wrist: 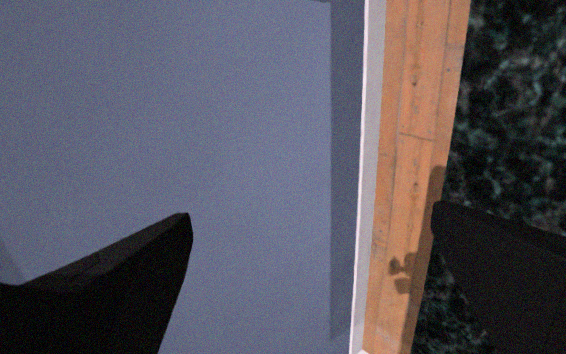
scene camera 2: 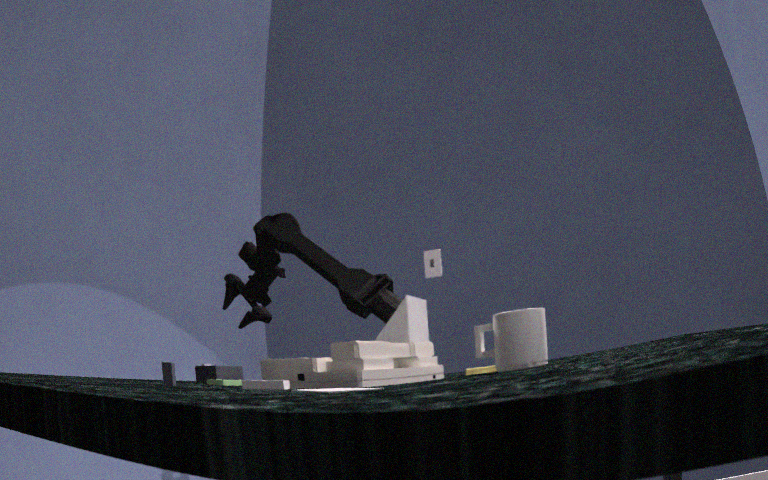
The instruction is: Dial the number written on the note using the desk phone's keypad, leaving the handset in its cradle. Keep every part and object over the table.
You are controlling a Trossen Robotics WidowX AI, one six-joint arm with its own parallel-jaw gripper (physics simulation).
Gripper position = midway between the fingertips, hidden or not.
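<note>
My gripper (scene camera 2: pixel 231 318) in sight, with a handset (scene camera 2: pixel 350 350) and a white desk phone (scene camera 2: pixel 303 373). Gripper visible in the wrist view too (wrist: pixel 312 220). Handset out of frame in the wrist view.
</note>
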